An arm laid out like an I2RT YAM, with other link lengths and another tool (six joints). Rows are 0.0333 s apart.
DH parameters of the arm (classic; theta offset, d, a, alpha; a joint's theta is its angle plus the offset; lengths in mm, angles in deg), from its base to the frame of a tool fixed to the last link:
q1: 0 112.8 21.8 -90
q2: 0 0 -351.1 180
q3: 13.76 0 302.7 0
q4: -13.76 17.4 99.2 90
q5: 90 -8.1 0 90
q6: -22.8 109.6 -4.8 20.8
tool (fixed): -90 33.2 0 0
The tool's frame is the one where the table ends.
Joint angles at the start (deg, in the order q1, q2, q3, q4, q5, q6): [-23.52, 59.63, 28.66, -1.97, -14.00, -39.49]
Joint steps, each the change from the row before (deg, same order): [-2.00, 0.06, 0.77, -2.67, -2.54, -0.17]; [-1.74, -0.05, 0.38, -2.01, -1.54, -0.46]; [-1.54, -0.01, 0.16, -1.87, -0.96, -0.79]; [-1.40, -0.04, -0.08, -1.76, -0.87, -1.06]
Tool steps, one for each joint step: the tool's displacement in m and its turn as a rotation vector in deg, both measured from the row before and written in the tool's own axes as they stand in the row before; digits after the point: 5 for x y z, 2 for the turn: [-0.00444, -0.00073, -0.00525, 1.20, 0.04, 1.98]; [-0.00537, -0.00087, -0.00532, 0.71, -0.44, 1.32]; [-0.00656, -0.00223, -0.00498, 0.76, -0.83, 0.97]; [-0.00687, -0.00406, -0.00462, 0.96, -0.80, 0.76]
